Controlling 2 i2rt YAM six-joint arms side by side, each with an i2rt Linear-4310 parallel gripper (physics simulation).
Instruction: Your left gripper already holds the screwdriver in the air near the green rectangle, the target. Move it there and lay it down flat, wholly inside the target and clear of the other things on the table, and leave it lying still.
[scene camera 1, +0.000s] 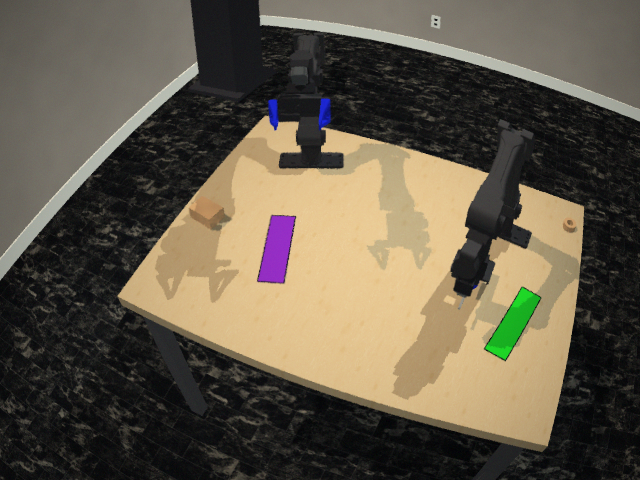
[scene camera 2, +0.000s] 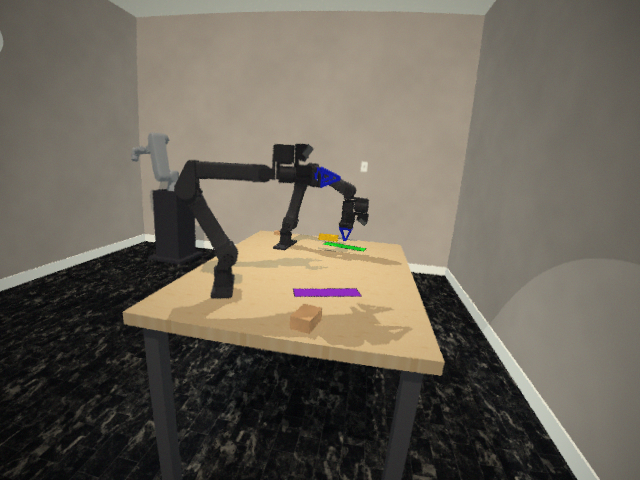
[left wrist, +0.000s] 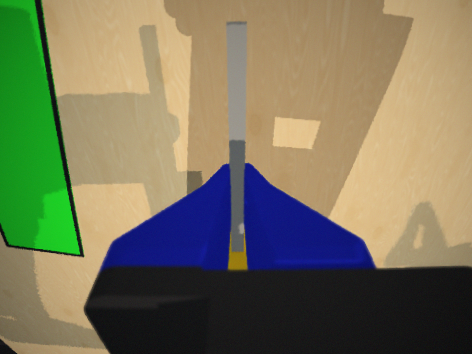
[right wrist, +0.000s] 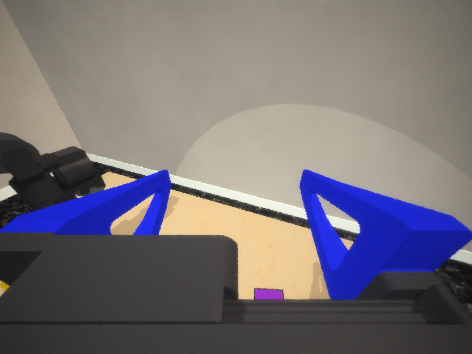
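Observation:
The screwdriver has a grey shaft (scene camera 1: 461, 301) (left wrist: 237, 85) and a yellow handle (scene camera 2: 327, 237) (left wrist: 237, 261), mostly hidden by the gripper in the left wrist view. My left gripper (scene camera 2: 345, 239) (left wrist: 237, 175) points down, shut on the screwdriver. It holds it roughly level above the table, its shadow lying apart from it. The green rectangle (scene camera 1: 513, 322) (scene camera 2: 344, 246) (left wrist: 22, 125) lies right of the screwdriver in scene camera 1 and left of it in the left wrist view, its long side turned slightly from the shaft. My right gripper (scene camera 1: 298, 127) (scene camera 2: 339, 178) (right wrist: 235, 177) is open and empty, high up.
A purple rectangle (scene camera 1: 276, 249) (scene camera 2: 326, 292) (right wrist: 269, 294) lies farther left on the table in scene camera 1. An orange-brown block (scene camera 1: 206, 212) (scene camera 2: 305, 318) lies near the left edge there. A small ring (scene camera 1: 569, 230) lies near the right edge, behind the green rectangle.

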